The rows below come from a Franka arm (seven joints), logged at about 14 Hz.
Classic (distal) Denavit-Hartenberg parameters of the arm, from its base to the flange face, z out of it. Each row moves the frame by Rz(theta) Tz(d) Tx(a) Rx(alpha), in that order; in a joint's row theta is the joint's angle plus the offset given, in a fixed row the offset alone. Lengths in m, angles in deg.
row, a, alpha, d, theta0
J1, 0, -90, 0.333, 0
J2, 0, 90, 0, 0
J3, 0.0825, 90, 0.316, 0
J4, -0.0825, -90, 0, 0
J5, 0, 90, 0.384, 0
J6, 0.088, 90, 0, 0
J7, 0, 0, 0.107, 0
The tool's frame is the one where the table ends.
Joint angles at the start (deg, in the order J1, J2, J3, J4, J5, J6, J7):
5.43, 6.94, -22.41, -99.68, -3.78, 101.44, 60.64
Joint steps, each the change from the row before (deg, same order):
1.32, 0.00, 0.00, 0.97, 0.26, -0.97, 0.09
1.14, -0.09, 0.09, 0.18, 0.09, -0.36, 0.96
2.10, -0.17, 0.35, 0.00, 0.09, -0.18, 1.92
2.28, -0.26, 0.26, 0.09, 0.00, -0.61, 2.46
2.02, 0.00, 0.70, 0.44, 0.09, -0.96, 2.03
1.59, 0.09, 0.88, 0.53, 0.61, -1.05, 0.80
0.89, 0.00, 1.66, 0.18, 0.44, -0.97, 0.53
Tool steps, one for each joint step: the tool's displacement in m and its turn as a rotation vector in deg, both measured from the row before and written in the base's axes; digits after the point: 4 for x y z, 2 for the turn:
0.0043, 0.0135, 0.0066, 0.21, -0.08, 1.10
0.0027, 0.0124, 0.0018, 0.04, -0.01, 0.23
0.0048, 0.0245, 0.0012, -0.01, -0.16, 0.50
0.0029, 0.0254, 0.0023, -0.09, 0.06, 0.04
0.0029, 0.0275, 0.0020, 0.01, 0.35, 0.61
0.0017, 0.0259, 0.0016, 0.61, 0.50, 1.45
-0.0002, 0.0260, -0.0005, 0.57, 0.78, 1.84

